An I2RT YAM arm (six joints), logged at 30 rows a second.
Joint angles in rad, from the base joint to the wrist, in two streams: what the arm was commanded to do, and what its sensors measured. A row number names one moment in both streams.
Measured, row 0:
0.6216, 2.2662, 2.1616, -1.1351, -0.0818, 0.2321
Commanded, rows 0 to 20:
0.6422, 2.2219, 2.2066, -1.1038, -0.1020, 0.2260
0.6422, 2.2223, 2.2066, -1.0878, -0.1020, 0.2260
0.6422, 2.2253, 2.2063, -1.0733, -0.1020, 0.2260
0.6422, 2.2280, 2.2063, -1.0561, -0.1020, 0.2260
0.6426, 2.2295, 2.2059, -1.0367, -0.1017, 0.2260
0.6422, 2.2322, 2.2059, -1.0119, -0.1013, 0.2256
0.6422, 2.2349, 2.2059, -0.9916, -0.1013, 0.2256
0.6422, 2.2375, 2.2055, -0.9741, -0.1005, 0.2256
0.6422, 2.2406, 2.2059, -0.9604, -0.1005, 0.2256
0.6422, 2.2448, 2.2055, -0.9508, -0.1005, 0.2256
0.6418, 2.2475, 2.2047, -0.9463, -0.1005, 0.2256
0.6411, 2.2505, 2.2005, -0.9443, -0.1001, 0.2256
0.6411, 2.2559, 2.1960, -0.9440, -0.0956, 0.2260
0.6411, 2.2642, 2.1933, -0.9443, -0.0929, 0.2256
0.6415, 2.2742, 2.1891, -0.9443, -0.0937, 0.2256
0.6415, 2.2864, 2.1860, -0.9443, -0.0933, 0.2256
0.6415, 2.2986, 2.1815, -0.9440, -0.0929, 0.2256
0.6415, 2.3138, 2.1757, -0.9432, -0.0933, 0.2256
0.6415, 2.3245, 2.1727, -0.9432, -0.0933, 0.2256
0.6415, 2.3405, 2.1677, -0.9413, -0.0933, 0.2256
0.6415, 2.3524, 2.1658, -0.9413, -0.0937, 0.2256
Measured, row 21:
0.6342, 2.2890, 2.1860, -0.9413, -0.0959, 0.2321
